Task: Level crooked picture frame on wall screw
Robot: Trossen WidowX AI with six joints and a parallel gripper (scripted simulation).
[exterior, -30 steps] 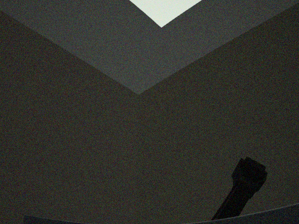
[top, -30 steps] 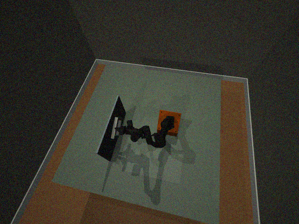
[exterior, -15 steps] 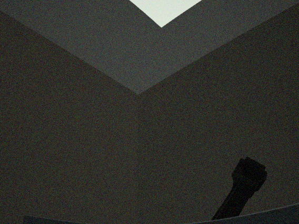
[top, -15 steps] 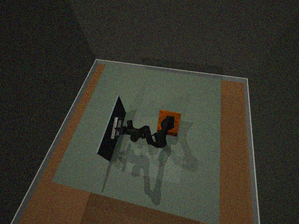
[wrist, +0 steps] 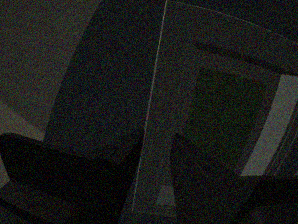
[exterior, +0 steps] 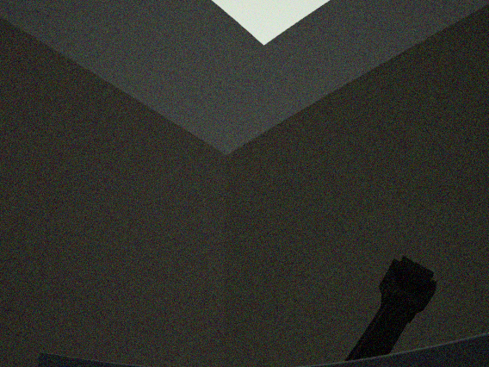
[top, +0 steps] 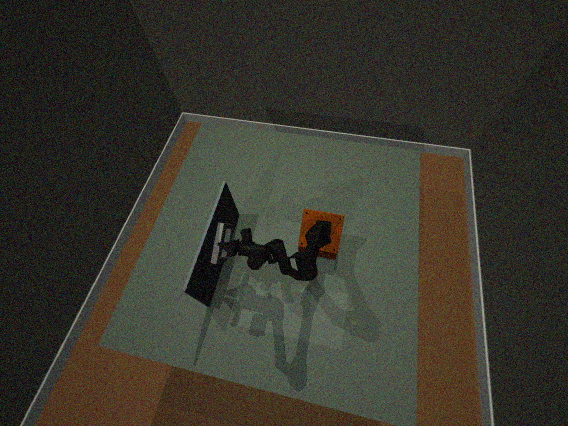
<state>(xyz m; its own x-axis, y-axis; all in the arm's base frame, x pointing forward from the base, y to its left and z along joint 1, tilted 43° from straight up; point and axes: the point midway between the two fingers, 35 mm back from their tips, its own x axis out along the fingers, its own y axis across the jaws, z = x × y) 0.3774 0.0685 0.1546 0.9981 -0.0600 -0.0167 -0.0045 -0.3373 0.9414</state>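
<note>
Right now my gripper tip is 5 cm above the picture frame, 2 cm to the left of it and 1 cm short of it. The rest, counted from my gripper tip: wall panel: 6 cm below, 2 cm ahead, 1 cm to the right.
</note>
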